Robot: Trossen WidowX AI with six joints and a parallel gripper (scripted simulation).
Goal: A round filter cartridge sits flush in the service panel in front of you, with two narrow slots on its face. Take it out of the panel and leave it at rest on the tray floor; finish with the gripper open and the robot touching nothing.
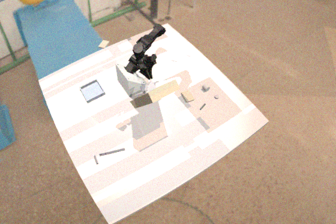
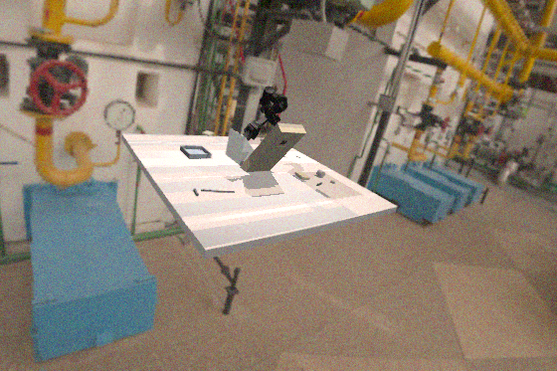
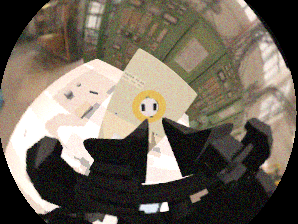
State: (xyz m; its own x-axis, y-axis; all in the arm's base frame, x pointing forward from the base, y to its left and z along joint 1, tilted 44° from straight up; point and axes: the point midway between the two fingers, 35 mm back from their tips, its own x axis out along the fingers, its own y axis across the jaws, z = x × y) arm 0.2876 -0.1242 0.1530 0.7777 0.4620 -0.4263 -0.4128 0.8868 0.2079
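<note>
Right now the round filter cartridge is 6 cm ahead of my gripper tip, 5 cm below it and 1 cm to the left of it. From my gripper tip the other things lie so: dark-framed tray 34 cm behind, 30 cm to the right, 30 cm below.
</note>
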